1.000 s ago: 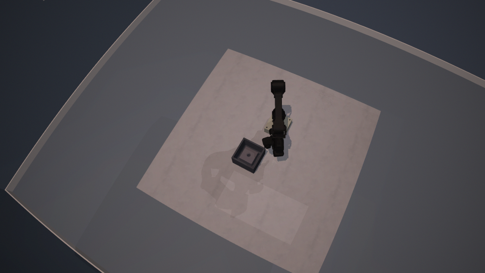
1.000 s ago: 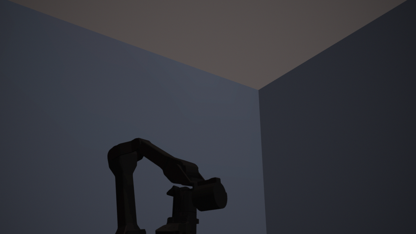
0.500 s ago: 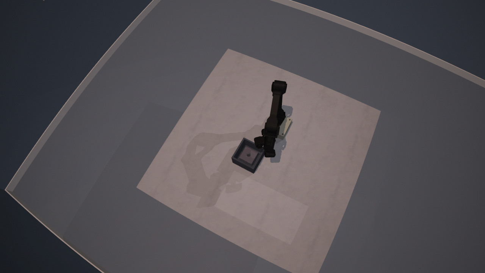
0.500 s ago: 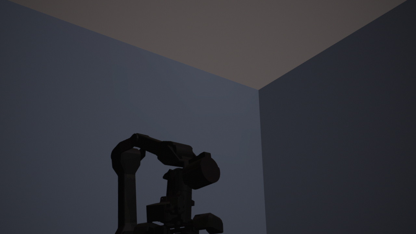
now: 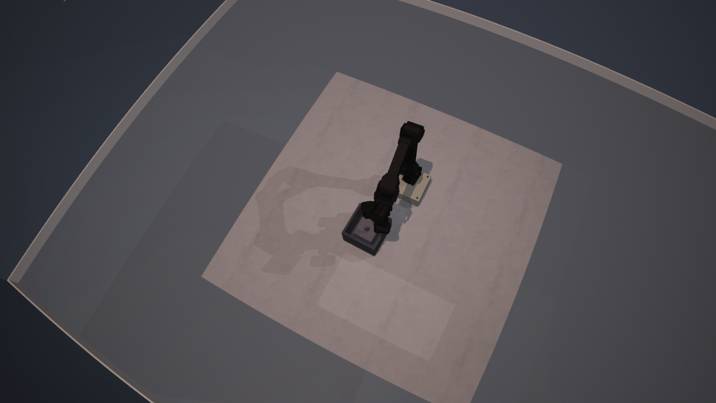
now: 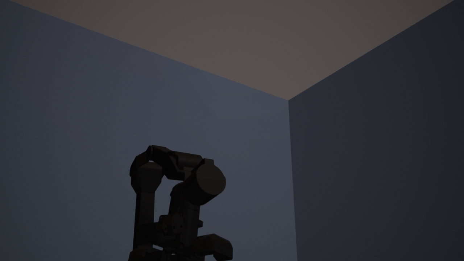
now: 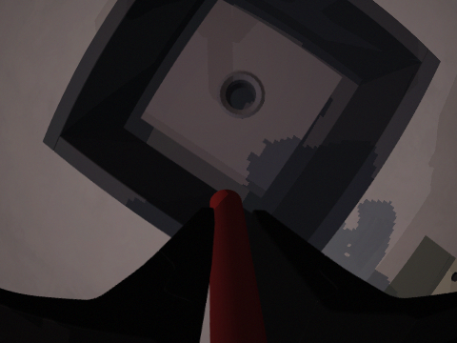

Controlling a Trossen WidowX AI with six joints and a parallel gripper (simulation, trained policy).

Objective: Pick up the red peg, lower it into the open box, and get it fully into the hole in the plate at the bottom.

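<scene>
The red peg is 1 cm to the left of my gripper tip, 1 cm behind it and 1 cm above it. Round my gripper tip: dark box (11 cm below, 4 cm to the right, 3 cm ahead); plate (9 cm below, 4 cm to the right, 3 cm ahead).
</scene>
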